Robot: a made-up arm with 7 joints. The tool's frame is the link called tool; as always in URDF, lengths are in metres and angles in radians. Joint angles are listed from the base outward. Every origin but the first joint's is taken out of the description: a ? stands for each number. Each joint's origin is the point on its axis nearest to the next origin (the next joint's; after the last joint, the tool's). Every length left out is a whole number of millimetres.
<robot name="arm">
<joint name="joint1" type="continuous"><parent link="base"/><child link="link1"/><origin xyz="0.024 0.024 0.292" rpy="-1.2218 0 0"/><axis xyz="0 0 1"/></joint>
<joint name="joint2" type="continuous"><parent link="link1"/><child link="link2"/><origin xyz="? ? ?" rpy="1.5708 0 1.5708"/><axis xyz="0 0 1"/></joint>
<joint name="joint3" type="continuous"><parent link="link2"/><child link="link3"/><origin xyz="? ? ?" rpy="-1.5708 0 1.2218"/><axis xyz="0 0 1"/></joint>
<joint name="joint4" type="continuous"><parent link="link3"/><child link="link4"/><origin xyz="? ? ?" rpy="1.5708 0 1.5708"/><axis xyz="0 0 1"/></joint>
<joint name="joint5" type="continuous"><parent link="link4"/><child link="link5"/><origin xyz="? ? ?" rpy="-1.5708 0 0"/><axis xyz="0 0 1"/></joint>
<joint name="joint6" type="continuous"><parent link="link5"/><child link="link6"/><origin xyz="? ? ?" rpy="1.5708 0 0"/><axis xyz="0 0 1"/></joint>
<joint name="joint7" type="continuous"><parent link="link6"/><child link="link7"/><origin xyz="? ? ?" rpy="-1.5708 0 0"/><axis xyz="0 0 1"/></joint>
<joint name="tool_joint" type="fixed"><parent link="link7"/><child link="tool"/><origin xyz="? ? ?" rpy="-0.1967 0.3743 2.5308"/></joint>
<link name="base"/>
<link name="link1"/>
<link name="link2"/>
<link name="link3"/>
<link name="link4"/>
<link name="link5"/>
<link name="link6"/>
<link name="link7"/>
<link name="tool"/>
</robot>
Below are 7 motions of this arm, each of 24 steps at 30 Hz.
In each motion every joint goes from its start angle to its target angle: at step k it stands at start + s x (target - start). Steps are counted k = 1, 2, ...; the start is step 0. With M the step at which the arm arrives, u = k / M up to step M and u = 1 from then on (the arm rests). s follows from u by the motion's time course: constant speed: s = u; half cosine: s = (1 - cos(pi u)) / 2; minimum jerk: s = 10 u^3 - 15 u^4 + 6 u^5.
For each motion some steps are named. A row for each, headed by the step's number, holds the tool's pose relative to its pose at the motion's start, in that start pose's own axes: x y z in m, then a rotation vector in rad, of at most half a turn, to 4 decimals.
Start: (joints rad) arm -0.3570 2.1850 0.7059 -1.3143 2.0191 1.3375 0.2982
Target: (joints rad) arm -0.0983 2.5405 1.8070 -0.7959 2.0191 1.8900 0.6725
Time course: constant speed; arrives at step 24
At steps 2, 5, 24:
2: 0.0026 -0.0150 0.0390 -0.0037 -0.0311 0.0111
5: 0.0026 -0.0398 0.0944 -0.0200 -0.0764 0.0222
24: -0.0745 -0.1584 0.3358 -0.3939 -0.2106 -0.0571

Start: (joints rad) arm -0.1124 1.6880 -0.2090 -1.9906 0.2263 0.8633 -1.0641
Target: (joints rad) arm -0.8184 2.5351 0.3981 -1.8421 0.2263 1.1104 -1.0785
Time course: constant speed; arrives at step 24
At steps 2, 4, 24:
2: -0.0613 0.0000 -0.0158 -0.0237 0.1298 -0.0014
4: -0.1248 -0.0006 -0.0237 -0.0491 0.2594 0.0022
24: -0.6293 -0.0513 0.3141 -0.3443 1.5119 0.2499

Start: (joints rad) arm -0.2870 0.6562 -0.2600 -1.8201 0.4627 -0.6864 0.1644
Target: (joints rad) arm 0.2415 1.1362 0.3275 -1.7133 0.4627 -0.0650 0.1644
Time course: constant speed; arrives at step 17
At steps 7, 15, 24:
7: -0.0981 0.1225 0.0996 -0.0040 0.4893 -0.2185
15: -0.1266 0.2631 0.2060 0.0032 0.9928 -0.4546
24: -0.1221 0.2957 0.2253 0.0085 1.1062 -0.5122

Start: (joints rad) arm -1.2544 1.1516 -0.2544 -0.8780 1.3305 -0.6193 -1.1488
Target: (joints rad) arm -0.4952 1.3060 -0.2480 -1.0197 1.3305 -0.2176 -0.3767
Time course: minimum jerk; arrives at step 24
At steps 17, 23, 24:
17: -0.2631 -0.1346 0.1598 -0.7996 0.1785 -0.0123
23: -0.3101 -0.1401 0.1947 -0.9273 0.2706 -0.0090
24: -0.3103 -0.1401 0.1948 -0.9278 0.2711 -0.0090

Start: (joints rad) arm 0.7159 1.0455 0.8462 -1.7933 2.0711 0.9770 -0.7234
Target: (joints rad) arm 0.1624 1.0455 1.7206 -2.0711 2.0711 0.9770 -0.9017
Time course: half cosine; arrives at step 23
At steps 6, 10, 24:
6: 0.0596 0.0076 0.0696 0.1650 -0.1026 -0.1383
10: 0.1257 -0.0126 0.1837 0.4296 -0.2456 -0.3297
24: 0.1437 -0.1917 0.4295 1.1780 -0.5277 -0.6807

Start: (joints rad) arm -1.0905 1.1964 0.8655 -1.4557 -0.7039 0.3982 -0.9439
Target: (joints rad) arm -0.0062 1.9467 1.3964 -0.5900 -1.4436 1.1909 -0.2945
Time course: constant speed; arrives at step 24
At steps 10, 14, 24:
10: -0.0270 -0.1202 -0.0836 -0.2008 0.3654 -0.5076
14: -0.0479 -0.1311 -0.1123 -0.2084 0.5725 -0.6224
24: -0.0588 -0.0975 -0.1453 -0.0233 1.0798 -0.6978

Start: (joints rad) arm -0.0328 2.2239 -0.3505 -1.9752 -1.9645 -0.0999 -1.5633
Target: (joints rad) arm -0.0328 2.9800 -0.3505 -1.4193 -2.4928 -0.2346 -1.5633
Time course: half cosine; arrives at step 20
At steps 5, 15, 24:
5: 0.0318 0.0369 0.0342 0.1978 -0.0134 -0.1023
15: 0.2187 0.0633 0.2768 1.1598 -0.0996 -0.5992
24: 0.2567 0.0308 0.3311 1.3597 -0.1276 -0.6996

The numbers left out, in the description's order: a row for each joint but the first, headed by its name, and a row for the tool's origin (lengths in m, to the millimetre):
joint2: 0.01 0.009 0
joint3: 0.246 -0.102 0
joint4: -0.008 -0.027 0
joint5: 0.026 -0.462 0
joint6: -0.003 0.01 0
joint7: -0.004 -0.035 0
tool: 0.024 0.025 0

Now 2 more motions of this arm.
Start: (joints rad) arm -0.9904 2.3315 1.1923 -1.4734 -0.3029 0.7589 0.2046
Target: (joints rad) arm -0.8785 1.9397 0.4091 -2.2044 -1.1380 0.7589 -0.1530
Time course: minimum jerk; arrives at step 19
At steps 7, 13, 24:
7: 0.0305 -0.0989 0.0859 0.1875 -0.1194 -0.3113
13: 0.0151 -0.2439 0.3252 0.5516 -0.4777 -0.6551
24: -0.0113 -0.2573 0.4114 0.6534 -0.5942 -0.6667

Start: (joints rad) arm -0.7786 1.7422 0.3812 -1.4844 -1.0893 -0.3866 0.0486
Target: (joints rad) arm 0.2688 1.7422 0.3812 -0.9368 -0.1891 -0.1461 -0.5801
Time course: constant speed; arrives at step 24
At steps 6, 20, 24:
6: 0.1183 -0.0864 0.0611 -0.1683 -0.1718 0.0085
20: 0.2425 -0.2753 0.3256 -0.6289 -0.5239 -0.2089
24: 0.2294 -0.3194 0.4102 -0.7548 -0.6140 -0.3331

